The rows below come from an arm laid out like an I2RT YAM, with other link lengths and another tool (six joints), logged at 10 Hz.
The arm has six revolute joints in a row. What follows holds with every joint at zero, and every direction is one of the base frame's.
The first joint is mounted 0.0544 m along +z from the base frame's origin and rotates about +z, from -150 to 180 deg.
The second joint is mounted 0.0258 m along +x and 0.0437 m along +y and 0.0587 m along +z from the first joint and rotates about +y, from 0 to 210 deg.
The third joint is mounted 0.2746 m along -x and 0.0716 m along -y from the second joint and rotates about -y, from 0 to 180 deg.
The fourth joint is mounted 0.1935 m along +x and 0.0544 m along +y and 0.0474 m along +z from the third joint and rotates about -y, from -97 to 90 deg.
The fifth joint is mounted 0.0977 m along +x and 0.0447 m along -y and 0.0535 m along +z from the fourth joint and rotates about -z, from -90 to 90 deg.
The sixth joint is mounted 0.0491 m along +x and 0.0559 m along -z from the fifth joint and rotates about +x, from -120 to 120 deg.
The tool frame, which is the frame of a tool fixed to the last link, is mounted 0.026 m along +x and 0.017 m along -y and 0.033 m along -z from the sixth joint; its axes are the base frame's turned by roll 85.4, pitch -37.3 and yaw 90 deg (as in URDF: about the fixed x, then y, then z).
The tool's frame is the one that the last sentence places.
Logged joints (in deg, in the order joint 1, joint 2, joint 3, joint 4, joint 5, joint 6), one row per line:
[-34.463, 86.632, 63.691, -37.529, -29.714, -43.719]
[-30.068, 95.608, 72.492, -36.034, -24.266, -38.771]
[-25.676, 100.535, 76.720, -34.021, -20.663, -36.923]
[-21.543, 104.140, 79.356, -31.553, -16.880, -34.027]
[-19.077, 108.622, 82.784, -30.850, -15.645, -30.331]
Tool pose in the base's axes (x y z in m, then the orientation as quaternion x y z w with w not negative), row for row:
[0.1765, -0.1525, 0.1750, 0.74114, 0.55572, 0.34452, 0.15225]
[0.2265, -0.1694, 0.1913, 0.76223, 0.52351, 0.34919, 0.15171]
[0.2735, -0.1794, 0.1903, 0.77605, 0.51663, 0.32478, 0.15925]
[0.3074, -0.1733, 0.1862, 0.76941, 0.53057, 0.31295, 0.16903]
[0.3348, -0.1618, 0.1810, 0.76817, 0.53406, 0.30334, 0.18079]
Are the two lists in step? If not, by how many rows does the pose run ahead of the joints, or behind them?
The pose runs 1 row behind the joints: the pose in row i belongs to the joints in row i - 1.
